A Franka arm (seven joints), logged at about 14 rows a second.
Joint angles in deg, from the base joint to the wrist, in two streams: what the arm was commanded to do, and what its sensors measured. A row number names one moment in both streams.
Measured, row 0:
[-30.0, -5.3, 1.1, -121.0, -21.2, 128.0, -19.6]
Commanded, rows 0 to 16:
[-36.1, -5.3, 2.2, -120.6, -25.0, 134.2, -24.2]
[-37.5, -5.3, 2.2, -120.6, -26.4, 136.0, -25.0]
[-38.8, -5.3, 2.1, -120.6, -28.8, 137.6, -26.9]
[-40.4, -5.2, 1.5, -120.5, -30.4, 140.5, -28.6]
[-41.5, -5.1, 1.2, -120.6, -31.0, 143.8, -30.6]
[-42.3, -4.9, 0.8, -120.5, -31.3, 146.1, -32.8]
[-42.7, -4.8, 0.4, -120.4, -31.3, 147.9, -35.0]
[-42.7, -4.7, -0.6, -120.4, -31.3, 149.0, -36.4]
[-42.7, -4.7, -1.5, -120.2, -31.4, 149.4, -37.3]
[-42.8, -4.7, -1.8, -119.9, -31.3, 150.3, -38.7]
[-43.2, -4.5, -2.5, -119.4, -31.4, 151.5, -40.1]
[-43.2, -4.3, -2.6, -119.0, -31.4, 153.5, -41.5]
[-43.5, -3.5, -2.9, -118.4, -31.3, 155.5, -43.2]
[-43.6, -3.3, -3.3, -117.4, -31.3, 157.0, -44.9]
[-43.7, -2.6, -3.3, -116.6, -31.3, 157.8, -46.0]
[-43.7, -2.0, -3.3, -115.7, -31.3, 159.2, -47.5]
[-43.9, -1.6, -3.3, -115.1, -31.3, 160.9, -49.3]
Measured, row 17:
[-42.6, -3.5, -4.0, -117.6, -30.5, 157.8, -46.5]
